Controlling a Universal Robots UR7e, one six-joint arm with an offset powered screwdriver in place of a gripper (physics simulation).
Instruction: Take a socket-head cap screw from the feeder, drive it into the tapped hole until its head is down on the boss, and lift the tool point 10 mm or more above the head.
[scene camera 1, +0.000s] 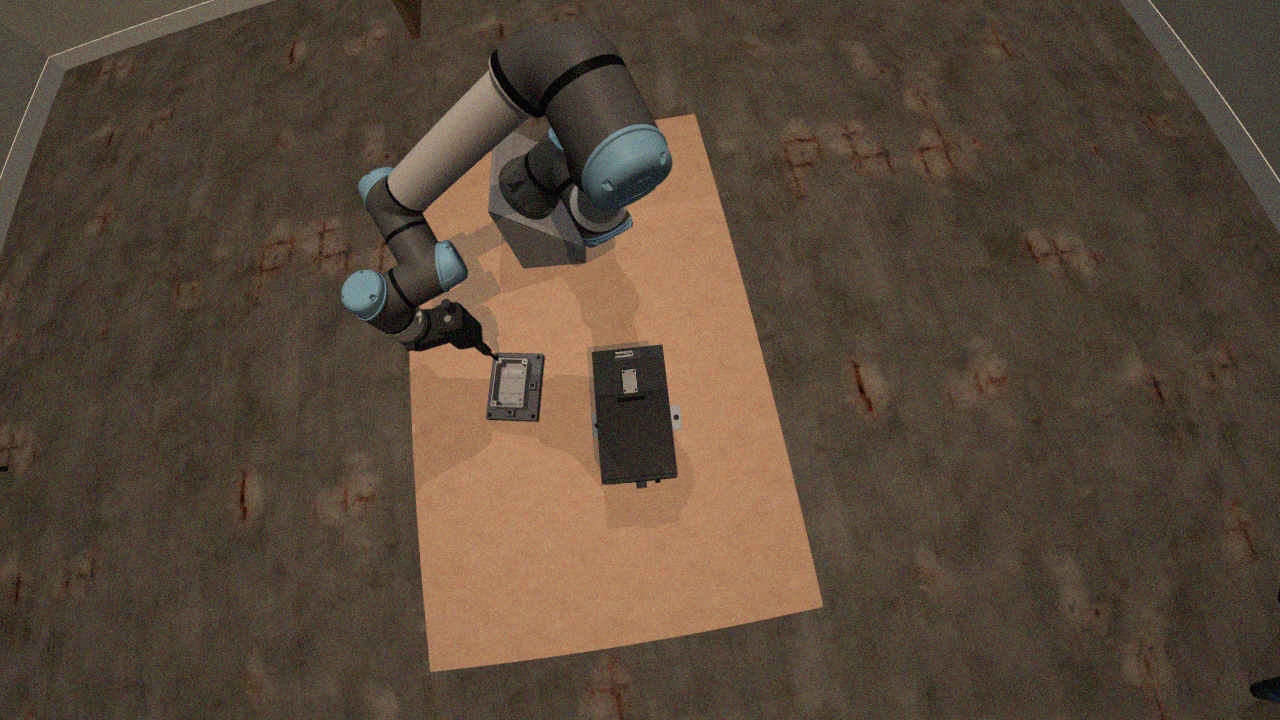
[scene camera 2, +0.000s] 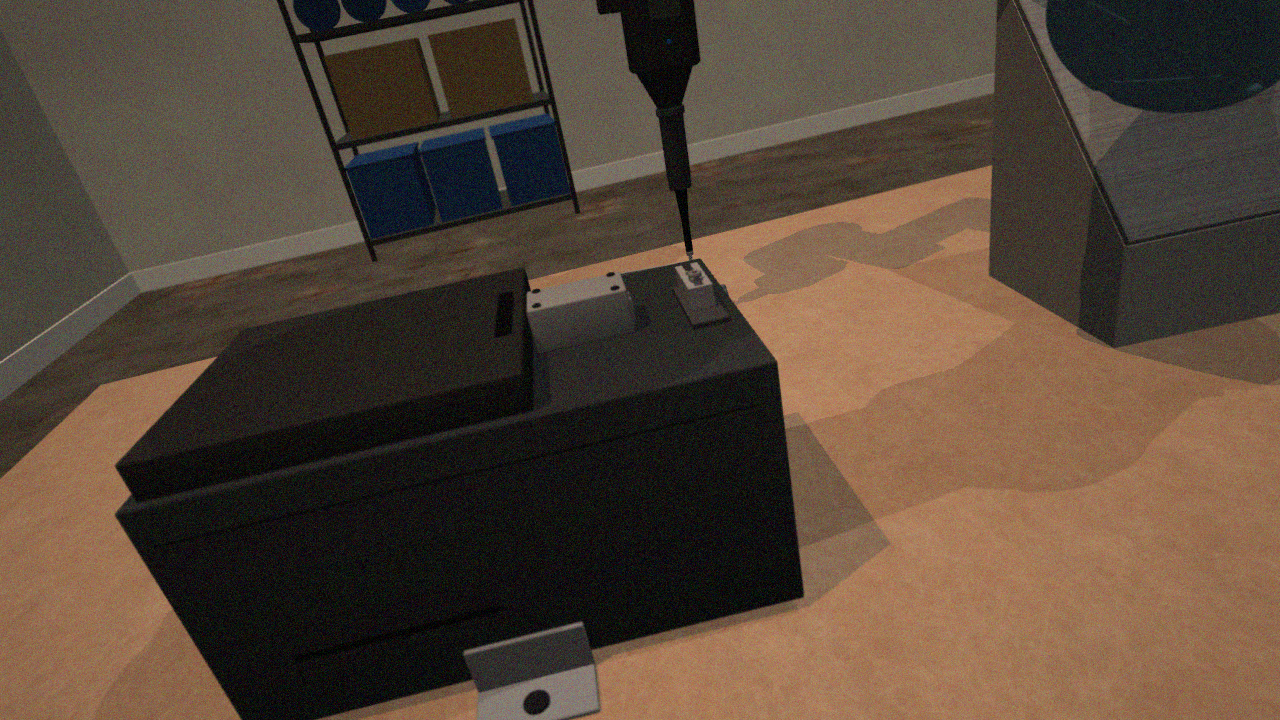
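The screwdriver (scene camera 1: 494, 358) (scene camera 2: 689, 254) points down, its tip at the upper left corner of the pale raised part (scene camera 1: 512, 383) on the dark fixture plate (scene camera 1: 535, 404) in scene camera 1. A tiny pale bit of metal shows at the tip in scene camera 2; whether it is a screw or the bare bit is too small to tell. The tapped hole and boss under the tip cannot be made out. The black feeder (scene camera 1: 635, 438) (scene camera 2: 465, 501) stands to the right of the plate, apart from the tool. Its small pale pickup block (scene camera 2: 694, 288) sits on top; the fixture plate is hidden in scene camera 2.
A grey box (scene camera 2: 581, 308) (scene camera 1: 629, 380) stands on the feeder's top. A metal bracket (scene camera 1: 676, 417) (scene camera 2: 537, 685) juts from its side. The grey robot pedestal (scene camera 1: 537, 241) (scene camera 2: 1042, 197) stands behind on the tan mat (scene camera 1: 617, 573) (scene camera 2: 984, 555). A shelf rack (scene camera 2: 440, 117) stands by the wall.
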